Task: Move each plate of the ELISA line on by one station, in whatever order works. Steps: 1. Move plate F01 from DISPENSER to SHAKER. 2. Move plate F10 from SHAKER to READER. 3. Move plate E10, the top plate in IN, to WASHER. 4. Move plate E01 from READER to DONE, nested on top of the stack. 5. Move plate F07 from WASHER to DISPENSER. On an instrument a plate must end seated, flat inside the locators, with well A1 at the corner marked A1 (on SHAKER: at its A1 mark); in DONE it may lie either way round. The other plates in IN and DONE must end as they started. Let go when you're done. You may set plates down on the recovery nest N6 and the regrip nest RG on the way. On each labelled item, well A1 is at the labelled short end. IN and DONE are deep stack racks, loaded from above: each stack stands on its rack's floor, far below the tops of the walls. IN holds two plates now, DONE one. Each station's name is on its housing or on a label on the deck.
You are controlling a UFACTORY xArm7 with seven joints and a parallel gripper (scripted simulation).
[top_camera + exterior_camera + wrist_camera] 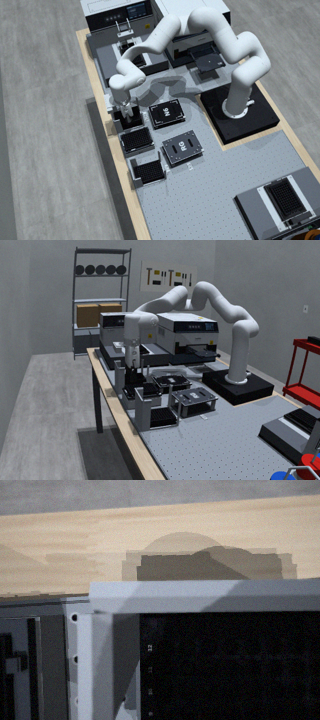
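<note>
The done label lies 90 mm behind my hand and 60 mm below it. Round my hand: regrip nest RG: 200 mm behind, 250 mm to the left, 10 mm below; recovery nest N6: 190 mm behind, 40 mm to the left, 30 mm below.
</note>
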